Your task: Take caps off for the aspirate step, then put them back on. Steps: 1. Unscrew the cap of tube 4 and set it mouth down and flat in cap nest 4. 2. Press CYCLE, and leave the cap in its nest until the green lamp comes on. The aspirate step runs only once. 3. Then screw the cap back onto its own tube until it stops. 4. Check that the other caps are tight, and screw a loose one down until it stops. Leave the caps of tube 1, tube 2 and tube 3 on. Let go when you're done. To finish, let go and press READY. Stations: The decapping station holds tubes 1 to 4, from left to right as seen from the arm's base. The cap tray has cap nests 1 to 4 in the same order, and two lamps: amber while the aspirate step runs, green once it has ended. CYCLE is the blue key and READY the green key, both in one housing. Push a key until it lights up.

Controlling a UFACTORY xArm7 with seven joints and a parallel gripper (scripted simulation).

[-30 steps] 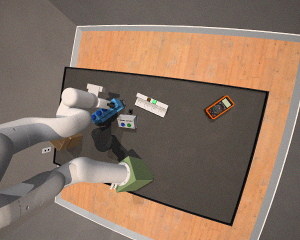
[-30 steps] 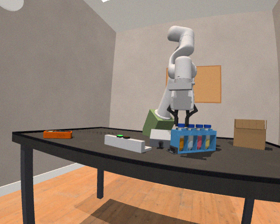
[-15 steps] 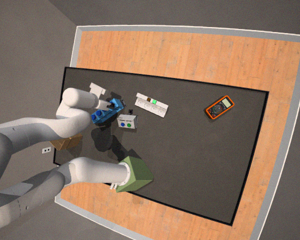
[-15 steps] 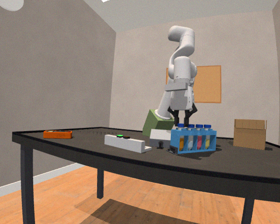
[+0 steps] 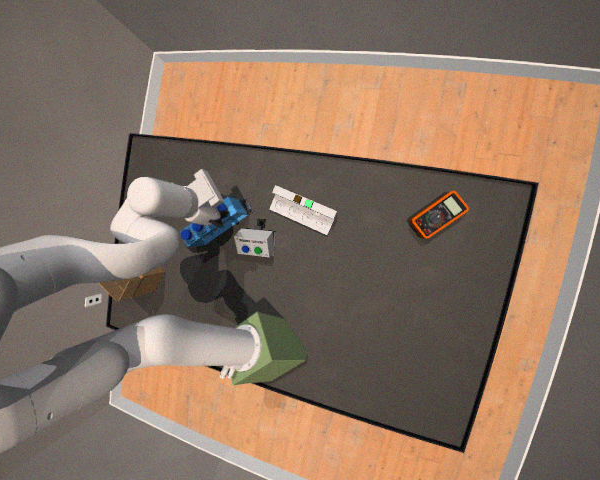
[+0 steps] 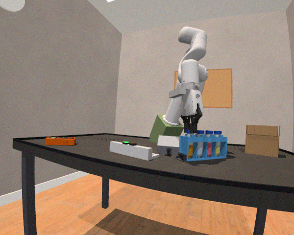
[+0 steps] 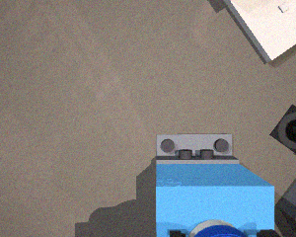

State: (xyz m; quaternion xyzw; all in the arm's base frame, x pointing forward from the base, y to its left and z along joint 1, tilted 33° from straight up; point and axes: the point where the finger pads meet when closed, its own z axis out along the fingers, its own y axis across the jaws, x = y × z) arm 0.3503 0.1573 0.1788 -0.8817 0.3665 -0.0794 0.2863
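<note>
Right now my hand is 10 mm above the tube neck. The rest, counted from my hand: blue cycle key (110 mm behind, 90 mm to the right, 60 mm below); blue cap (10 mm below); key housing (80 mm behind, 110 mm to the right, 80 mm below).
</note>
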